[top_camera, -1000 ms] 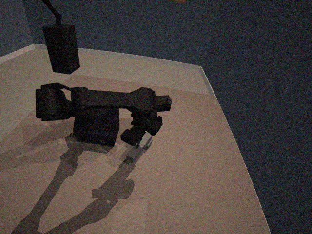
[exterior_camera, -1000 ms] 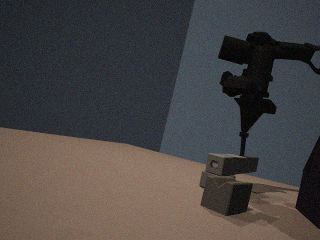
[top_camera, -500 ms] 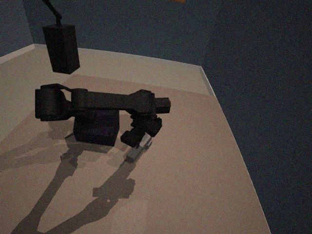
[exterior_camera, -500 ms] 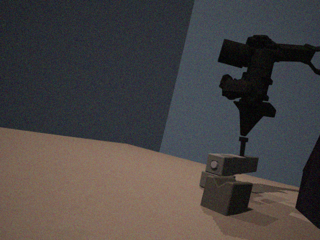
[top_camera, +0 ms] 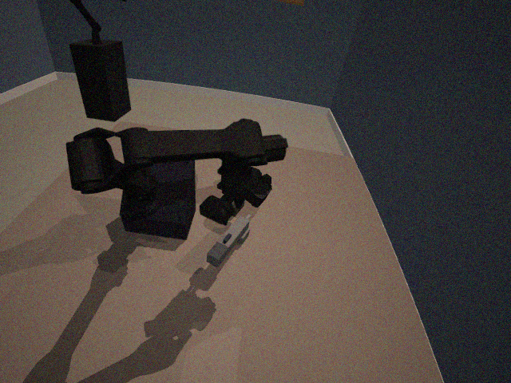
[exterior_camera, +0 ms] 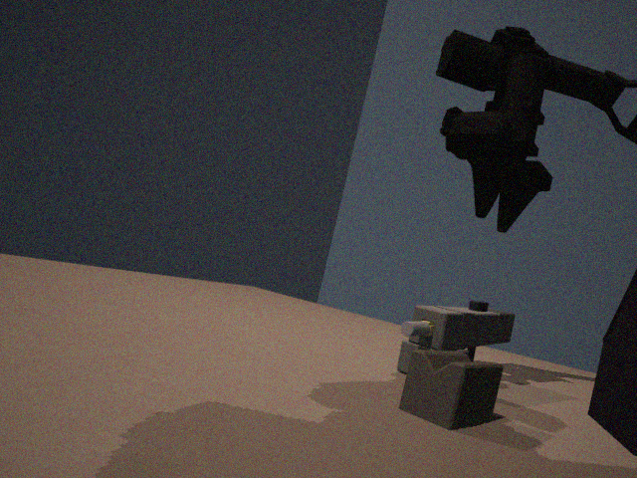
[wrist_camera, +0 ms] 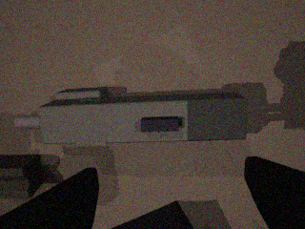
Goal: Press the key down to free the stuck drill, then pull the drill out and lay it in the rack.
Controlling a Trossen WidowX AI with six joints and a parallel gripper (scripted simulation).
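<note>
Right now the drill is 12 cm below my gripper tip, 8 cm to the left of it and 2 cm ahead of it. Round my gripper tip: rack: 21 cm to the left, 16 cm below, 1 cm behind; then dark key: 12 cm below, 1 cm behind; then grey housing block: 13 cm below, 2 cm to the left.
</note>
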